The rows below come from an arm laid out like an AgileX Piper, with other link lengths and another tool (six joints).
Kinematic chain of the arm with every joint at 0, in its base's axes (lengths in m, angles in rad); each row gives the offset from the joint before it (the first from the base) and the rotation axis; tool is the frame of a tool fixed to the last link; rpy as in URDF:
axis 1: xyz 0 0 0.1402 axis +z
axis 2: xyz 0 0 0 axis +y
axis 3: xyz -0.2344 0 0.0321 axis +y
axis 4: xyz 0.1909 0 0.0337 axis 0.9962 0 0.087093
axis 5: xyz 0 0 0 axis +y
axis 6: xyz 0.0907 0 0.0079 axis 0.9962 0 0.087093
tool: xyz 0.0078 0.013 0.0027 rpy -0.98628 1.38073 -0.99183
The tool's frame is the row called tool.
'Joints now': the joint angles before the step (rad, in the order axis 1, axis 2, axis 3, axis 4, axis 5, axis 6). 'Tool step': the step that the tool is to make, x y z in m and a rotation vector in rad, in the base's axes. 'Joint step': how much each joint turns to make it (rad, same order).
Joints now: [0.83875 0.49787 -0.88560 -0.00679 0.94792 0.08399]
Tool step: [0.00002 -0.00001 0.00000 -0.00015 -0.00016 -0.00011]
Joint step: [0.00009 0.00003 -0.00001 -0.00034 -0.00001 0.00010]
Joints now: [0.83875 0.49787 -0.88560 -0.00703 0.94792 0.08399]
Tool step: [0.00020 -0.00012 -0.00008 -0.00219 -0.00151 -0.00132]
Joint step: [0.00003 0.00023 -0.00001 -0.00292 0.00040 0.00001]
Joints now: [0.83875 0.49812 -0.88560 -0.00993 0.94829 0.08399]
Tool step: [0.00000 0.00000 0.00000 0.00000 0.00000 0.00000]
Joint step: [0.00000 0.00000 0.00000 0.00000 0.00000 0.00000]
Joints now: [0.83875 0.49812 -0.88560 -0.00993 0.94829 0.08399]
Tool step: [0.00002 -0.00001 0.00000 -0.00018 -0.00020 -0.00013]
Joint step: [-0.00006 0.00002 -0.00002 -0.00023 -0.00001 -0.00007]
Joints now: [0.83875 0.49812 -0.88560 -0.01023 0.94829 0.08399]
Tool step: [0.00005 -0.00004 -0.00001 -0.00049 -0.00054 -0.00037]
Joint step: [-0.00001 0.00000 0.00001 -0.00080 0.00000 -0.00002]
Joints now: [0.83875 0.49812 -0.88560 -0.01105 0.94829 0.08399]
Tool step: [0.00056 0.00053 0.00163 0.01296 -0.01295 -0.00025]
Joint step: [-0.00003 -0.00001 0.00003 -0.00094 -0.01832 -0.00004]
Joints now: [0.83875 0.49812 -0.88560 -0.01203 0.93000 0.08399]
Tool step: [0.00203 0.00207 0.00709 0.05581 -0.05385 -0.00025]
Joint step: [0.00002 -0.00002 -0.00002 -0.00258 -0.07748 0.00002]
